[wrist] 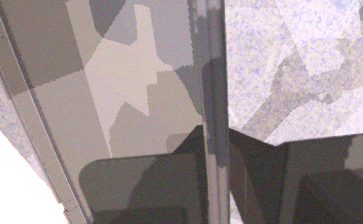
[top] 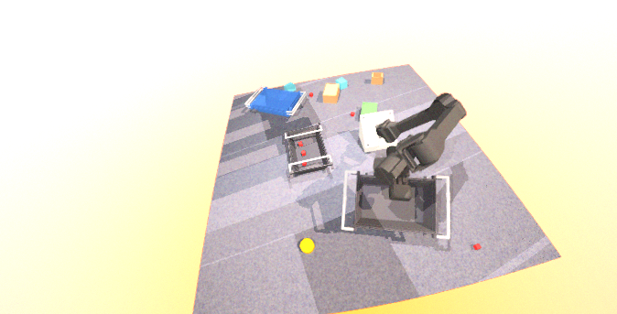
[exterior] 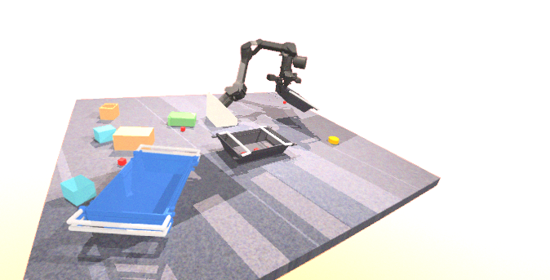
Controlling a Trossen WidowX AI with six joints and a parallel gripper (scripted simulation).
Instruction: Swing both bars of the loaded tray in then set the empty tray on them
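Now: the dark tray 30 mm ahead of my gripper tip and 70 mm to the left of it. Also, from my gripper tip: green block 140 mm behind, 500 mm to the right, 130 mm below; then yellow disc 350 mm ahead, 80 mm to the left, 140 mm below.
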